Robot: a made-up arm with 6 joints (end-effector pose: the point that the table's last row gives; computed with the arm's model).
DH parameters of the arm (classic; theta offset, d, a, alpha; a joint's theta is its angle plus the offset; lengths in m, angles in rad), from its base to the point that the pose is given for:
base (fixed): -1.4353 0 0.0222 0
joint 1: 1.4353 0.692 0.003 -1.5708
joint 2: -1.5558 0 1.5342 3.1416
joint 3: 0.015 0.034 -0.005 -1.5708
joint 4: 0 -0.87 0.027 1.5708
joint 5: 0 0.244 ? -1.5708
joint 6: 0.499 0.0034 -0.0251 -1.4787
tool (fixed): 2.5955 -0.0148 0 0
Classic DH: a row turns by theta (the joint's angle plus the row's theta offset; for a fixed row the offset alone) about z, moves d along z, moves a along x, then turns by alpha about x.
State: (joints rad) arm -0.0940 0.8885 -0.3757 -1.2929 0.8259 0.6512
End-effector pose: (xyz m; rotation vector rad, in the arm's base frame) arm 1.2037 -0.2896 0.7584 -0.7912 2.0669 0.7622
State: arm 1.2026 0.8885 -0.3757 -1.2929 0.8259 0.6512
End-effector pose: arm 0.5858 1.0614 0.7584 -2.1480 1.3375 1.3787
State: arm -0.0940 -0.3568 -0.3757 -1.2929 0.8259 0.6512
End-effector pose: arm 0.3166 -0.2060 1.8669 -0.9717 0.9768 0.0398
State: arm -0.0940 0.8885 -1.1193 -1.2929 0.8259 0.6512
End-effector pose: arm 0.6053 -0.2332 0.9830 -0.5033 2.6577 1.2555
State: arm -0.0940 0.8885 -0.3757 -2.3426 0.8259 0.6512
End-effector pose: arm 1.2501 -0.0161 0.7649 0.4127 1.9066 0.4549
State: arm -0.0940 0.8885 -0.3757 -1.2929 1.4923 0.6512
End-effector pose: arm 1.1984 -0.2705 0.7634 -0.9189 2.2425 -0.0577
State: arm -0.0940 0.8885 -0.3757 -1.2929 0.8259 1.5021
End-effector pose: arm 1.2131 -0.3006 0.7776 1.3786 -2.5794 -1.1006
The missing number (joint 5, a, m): 0.028
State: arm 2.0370 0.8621 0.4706 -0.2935 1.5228 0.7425
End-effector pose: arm -0.5957 1.8409 1.2999 -1.7787 -0.9286 0.4829
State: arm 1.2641 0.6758 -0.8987 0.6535 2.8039 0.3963
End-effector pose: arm 0.5842 0.9910 1.0098 -1.5003 -1.2546 0.5022
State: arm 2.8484 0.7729 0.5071 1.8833 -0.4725 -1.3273
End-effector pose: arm -1.9148 0.4889 1.7491 2.1955 1.7971 -0.5818
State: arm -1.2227 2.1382 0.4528 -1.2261 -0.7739 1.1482
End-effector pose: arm 0.1553 -0.9733 -1.0186 0.1613 0.7403 1.7163
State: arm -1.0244 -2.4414 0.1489 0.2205 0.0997 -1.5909
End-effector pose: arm -1.1364 1.3697 -0.0752 -2.4023 -1.1201 -0.9304
